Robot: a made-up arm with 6 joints. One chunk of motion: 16 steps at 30 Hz.
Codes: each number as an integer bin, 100 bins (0 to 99) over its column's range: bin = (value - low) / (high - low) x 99, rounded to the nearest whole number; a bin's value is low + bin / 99 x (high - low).
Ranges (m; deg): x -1.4..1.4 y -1.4..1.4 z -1.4..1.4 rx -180..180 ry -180..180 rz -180..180
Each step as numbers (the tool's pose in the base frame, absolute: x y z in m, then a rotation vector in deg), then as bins.
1 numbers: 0.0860 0.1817 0.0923 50.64 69.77 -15.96
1 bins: 53 56 53 63 69 45
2 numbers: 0.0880 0.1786 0.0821 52.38 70.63 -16.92
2 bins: 53 56 52 64 69 45
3 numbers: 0.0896 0.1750 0.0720 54.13 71.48 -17.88
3 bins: 53 56 52 64 69 45
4 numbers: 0.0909 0.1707 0.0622 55.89 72.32 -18.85
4 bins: 53 56 52 65 69 44
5 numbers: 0.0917 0.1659 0.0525 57.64 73.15 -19.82
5 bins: 53 55 51 65 70 44
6 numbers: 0.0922 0.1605 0.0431 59.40 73.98 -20.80
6 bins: 53 55 51 66 70 44
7 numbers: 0.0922 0.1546 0.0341 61.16 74.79 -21.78
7 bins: 53 55 51 66 70 44
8 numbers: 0.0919 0.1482 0.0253 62.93 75.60 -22.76
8 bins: 53 55 50 67 70 43
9 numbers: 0.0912 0.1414 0.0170 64.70 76.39 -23.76
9 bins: 53 54 50 67 71 43
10 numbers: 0.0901 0.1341 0.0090 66.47 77.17 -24.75
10 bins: 53 54 50 68 71 43
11 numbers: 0.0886 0.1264 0.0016 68.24 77.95 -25.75
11 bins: 53 54 50 68 71 42
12 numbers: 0.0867 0.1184 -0.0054 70.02 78.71 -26.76
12 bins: 53 54 49 69 71 42
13 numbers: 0.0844 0.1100 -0.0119 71.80 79.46 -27.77
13 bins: 52 53 49 69 71 42
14 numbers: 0.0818 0.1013 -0.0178 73.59 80.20 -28.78
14 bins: 52 53 49 70 72 42
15 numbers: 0.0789 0.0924 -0.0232 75.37 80.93 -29.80
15 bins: 52 53 49 70 72 41
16 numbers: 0.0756 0.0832 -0.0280 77.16 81.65 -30.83
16 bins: 52 52 49 71 72 41
